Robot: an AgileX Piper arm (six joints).
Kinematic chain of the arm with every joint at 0, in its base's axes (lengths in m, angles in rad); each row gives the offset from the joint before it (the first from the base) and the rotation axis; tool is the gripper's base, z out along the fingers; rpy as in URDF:
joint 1: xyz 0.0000 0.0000 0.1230 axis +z
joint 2: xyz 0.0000 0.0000 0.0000 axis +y
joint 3: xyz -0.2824 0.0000 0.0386 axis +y
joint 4: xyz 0.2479 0.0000 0.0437 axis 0.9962 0 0.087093
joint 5: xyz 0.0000 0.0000 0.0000 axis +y
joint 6: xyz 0.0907 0.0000 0.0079 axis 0.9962 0 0.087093
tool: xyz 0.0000 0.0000 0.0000 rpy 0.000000 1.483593 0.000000
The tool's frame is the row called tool.
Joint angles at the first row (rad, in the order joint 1, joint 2, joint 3, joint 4, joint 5, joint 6):
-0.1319 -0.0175 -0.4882 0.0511 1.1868 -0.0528
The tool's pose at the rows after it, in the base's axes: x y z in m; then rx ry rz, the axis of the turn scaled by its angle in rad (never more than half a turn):
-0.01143 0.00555 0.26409 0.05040 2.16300 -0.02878
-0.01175 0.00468 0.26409 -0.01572 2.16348 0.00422
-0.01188 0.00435 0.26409 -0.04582 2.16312 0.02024
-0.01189 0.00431 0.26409 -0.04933 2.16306 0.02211
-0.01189 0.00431 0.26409 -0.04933 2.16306 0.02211
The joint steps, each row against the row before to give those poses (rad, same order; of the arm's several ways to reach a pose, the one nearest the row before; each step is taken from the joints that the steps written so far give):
0.0264 0.0000 0.0000 0.0000 0.0000 0.0000
0.0614 0.0000 0.0000 -0.0018 0.0000 -0.0001
0.0278 0.0000 0.0000 -0.0001 0.0000 0.0001
0.0033 0.0000 0.0000 0.0000 0.0000 0.0000
0.0000 0.0000 0.0000 0.0000 0.0000 0.0000

